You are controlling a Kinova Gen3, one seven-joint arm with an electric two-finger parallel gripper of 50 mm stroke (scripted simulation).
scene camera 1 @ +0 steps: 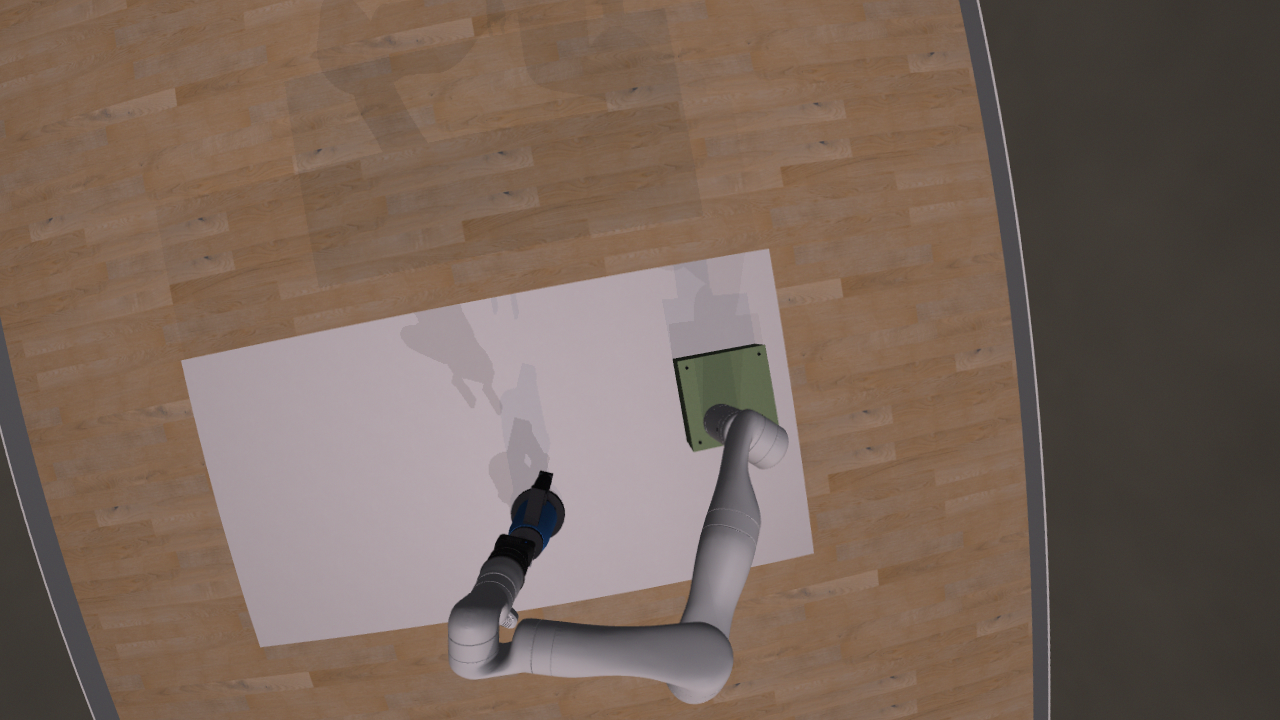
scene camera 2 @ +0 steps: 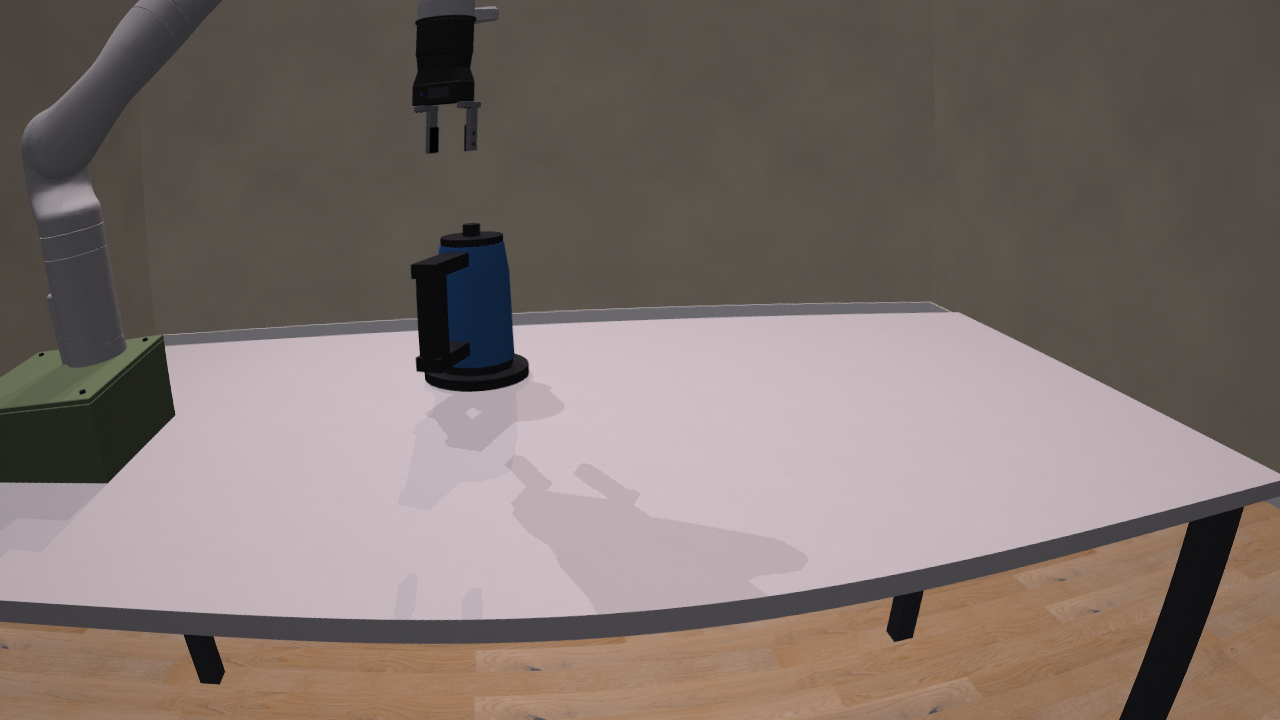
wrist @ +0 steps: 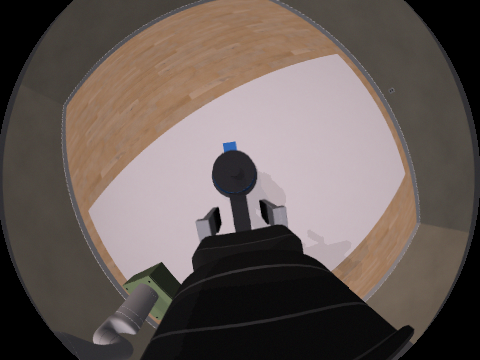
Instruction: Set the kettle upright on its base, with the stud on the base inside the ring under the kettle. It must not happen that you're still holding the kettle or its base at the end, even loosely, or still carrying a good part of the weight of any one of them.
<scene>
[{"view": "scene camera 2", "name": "my gripper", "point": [451, 151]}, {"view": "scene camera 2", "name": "blue kettle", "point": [478, 312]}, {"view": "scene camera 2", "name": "round black base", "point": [519, 370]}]
</scene>
